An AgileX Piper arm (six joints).
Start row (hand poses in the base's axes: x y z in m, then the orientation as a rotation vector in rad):
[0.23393 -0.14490 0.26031 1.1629 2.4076 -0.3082]
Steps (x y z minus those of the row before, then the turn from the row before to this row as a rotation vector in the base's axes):
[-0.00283 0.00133 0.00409 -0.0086 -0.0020 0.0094]
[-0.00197 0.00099 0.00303 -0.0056 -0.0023 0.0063]
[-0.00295 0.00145 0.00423 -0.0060 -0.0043 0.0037]
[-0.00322 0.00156 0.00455 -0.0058 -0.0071 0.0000]
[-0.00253 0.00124 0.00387 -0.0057 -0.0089 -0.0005]
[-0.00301 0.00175 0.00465 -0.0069 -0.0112 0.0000]
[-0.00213 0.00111 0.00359 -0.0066 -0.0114 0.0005]
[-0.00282 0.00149 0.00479 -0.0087 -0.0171 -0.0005]
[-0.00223 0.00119 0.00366 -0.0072 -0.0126 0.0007]
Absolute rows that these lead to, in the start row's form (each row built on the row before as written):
[0.23110 -0.14357 0.26440 1.1473 2.4070 -0.3140]
[0.22913 -0.14258 0.26743 1.1368 2.4058 -0.3170]
[0.22618 -0.14113 0.27166 1.1292 2.4014 -0.3200]
[0.22296 -0.13957 0.27621 1.1259 2.3928 -0.3222]
[0.22043 -0.13833 0.28008 1.1231 2.3824 -0.3233]
[0.21742 -0.13658 0.28473 1.1189 2.3698 -0.3242]
[0.21529 -0.13547 0.28832 1.1143 2.3574 -0.3244]
[0.21247 -0.13398 0.29311 1.1094 2.3387 -0.3238]
[0.21024 -0.13279 0.29677 1.1041 2.3251 -0.3238]

